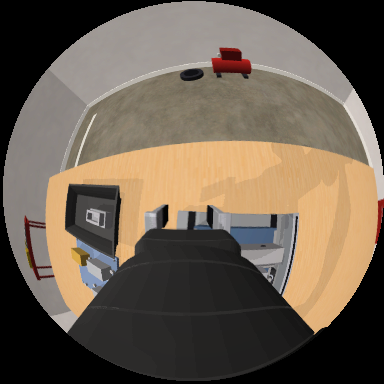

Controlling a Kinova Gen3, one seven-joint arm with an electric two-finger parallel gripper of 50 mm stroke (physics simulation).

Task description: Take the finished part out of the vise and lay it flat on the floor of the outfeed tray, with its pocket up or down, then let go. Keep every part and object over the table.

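Places are measured from the arm's base along level axes (x ahead, y left, z up), in millimetres.
Where they show: gripper, fingertip midpoint: (187, 212).
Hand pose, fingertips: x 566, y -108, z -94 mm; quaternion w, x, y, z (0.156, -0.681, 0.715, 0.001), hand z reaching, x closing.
Things, the pixels of their top centre, and the offset from my fingertips. "pt": a spot on its surface instead. Level surfaces: height alone.
- blue machine enclosure, surface spot: (288, 250) pt dx -67, dy -147, dz -10 mm
- black tray, surface spot: (110, 220) pt dx -17, dy +176, dz -40 mm
- small light-grey part, middle of its top: (91, 216) dx -13, dy +206, dz -9 mm
- blue board, surface spot: (89, 275) pt dx -195, dy +308, dz -48 mm
- yellow block, middle of its top: (75, 256) dx -131, dy +316, dz -12 mm
- grey block, middle of its top: (93, 270) dx -140, dy +226, dz -12 mm
- light-grey housing, middle of its top: (227, 324) dx -152, dy -56, dz +43 mm
- wooden table, its level: dz -56 mm
My gripper (187, 212) is open, with nothing between its fingers. It hangs over the left edge of a grey and blue machine enclosure (288, 250); pale panels and a dark strip show beyond and between the fingers. A black tray (111, 220) stands on the table at the left, well apart from the gripper. A small light-grey part (95, 217) with a rectangular pocket lies in it and looks flat, pocket up. The vise cannot be made out clearly; the gripper body hides much of the enclosure's inside.
A blue board (89, 275) below the tray carries a yellow block (80, 256) and a grey block (99, 269). Inside the enclosure is a light-grey housing (265, 255). Beyond the wooden table (240, 175) a red compressor (231, 65) and a black tyre (185, 75) are on the floor.
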